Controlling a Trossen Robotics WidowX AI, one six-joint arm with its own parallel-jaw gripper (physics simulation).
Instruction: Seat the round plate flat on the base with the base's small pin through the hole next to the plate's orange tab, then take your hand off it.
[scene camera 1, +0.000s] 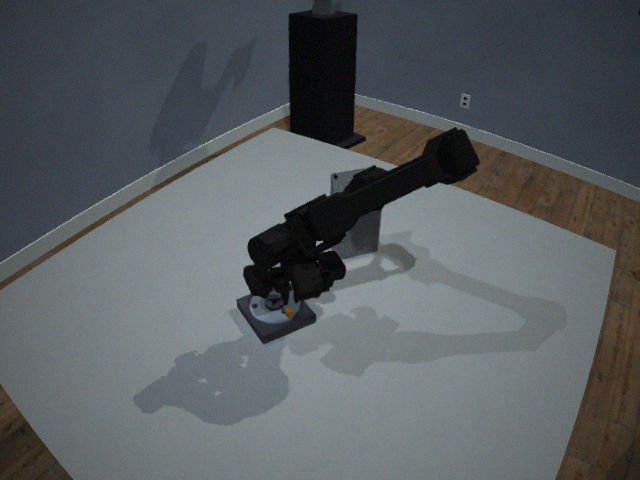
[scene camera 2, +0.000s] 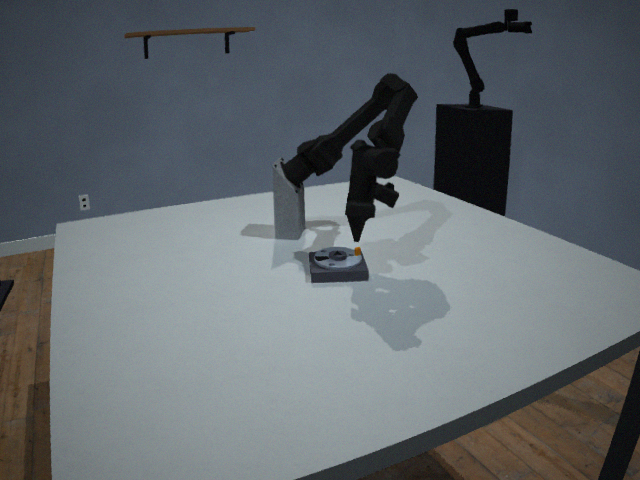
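Seen in the pictures: gripper, fingertip midpoint: (scene camera 1: 290, 302) (scene camera 2: 356, 240); arm's base, link origin: (scene camera 2: 289, 175).
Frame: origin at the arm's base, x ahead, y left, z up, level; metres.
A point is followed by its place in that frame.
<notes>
The round pale plate (scene camera 1: 266, 313) @(x 0.328, y 0.032, z -0.129 m) (scene camera 2: 349, 261) @(x 0.330, y 0.040, z -0.128 m) lies on the dark square base (scene camera 1: 272, 333) @(x 0.352, y 0.074, z -0.140 m) (scene camera 2: 339, 275) @(x 0.357, y 0.006, z -0.146 m) and looks about flat. Its orange tab (scene camera 1: 288, 312) @(x 0.306, y 0.075, z -0.112 m) (scene camera 2: 357, 251) @(x 0.307, y 0.069, z -0.117 m) is at the right side of the plate in both views. Dark spots and a dark raised hub show on the plate. The small pin and the hole beside the tab are too small to make out. My gripper (scene camera 1: 285, 300) @(x 0.296, y 0.070, z -0.095 m) (scene camera 2: 356, 240) @(x 0.296, y 0.070, z -0.095 m) points down close above the tab side of the plate, its fingers nearly together with nothing between them. In scene camera 1 the gripper body hides the plate's back edge.
The arm's grey mounting post (scene camera 1: 368, 232) @(x 0.001, y 0.034, z -0.097 m) (scene camera 2: 289, 211) @(x 0.057, y -0.019, z -0.083 m) stands behind the base on the white table (scene camera 1: 413, 413) @(x 0.307, y 0.393, z -0.161 m) (scene camera 2: 180, 361) @(x 0.573, y -0.357, z -0.161 m). A black pedestal (scene camera 1: 323, 77) (scene camera 2: 471, 155) stands beyond the table, with a small dark arm (scene camera 2: 467, 59) on top. A wooden shelf (scene camera 2: 191, 32) is on the wall.
</notes>
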